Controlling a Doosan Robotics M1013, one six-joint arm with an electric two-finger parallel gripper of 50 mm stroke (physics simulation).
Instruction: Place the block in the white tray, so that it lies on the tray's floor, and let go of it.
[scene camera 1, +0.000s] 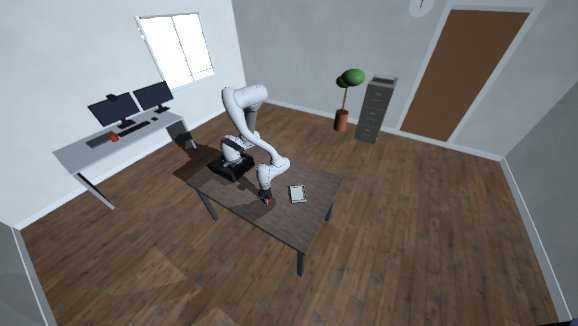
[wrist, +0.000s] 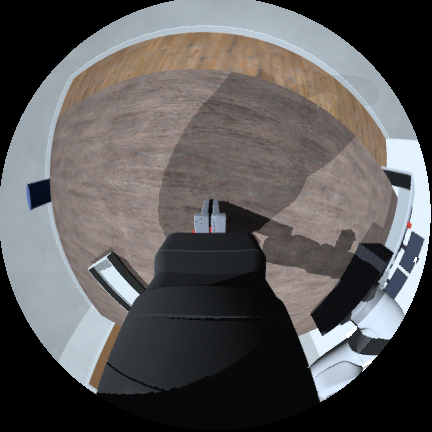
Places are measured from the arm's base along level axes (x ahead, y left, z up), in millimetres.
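Where they show: gripper, between the fingertips: (scene camera 1: 267, 203) (wrist: 211, 207); arm's base, origin of its link: (scene camera 1: 234, 160) (wrist: 362, 299).
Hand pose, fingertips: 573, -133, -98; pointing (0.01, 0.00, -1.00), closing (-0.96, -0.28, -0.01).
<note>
Things, the pixels of their top centre, and the offset from my fingertips, as dx, dy, dz. Level surfaces: height alone.
- red block, centre of its top: (scene camera 1: 268, 198) -7, +34, +28
- white tray, centre of its top: (wrist: 119, 291) (scene camera 1: 298, 192) +153, +245, +15
- brown table, height of its surface: dz -5
The red block (scene camera 1: 270, 200) shows as a small red patch right beside the fingertips in the scene view. In the wrist view, small red bits (wrist: 194, 231) show at the base of the fingers; the rest is hidden by the gripper. My gripper (scene camera 1: 266, 202) (wrist: 211, 207) points down low over the table, its fingers shut together with nothing between them. Whether it touches the block I cannot tell. The white tray (scene camera 1: 298, 201) (wrist: 102, 262) sits on the table, to the right of the gripper in the scene view and at the lower left in the wrist view, partly hidden by the gripper body.
The brown table (scene camera 1: 320, 187) (wrist: 110, 150) carries the arm's black base (scene camera 1: 231, 168) (wrist: 350, 290) at its far left in the scene view. A desk (scene camera 1: 75, 155) with two monitors stands apart by the left wall. A plant and a cabinet (scene camera 1: 374, 110) stand at the back.
</note>
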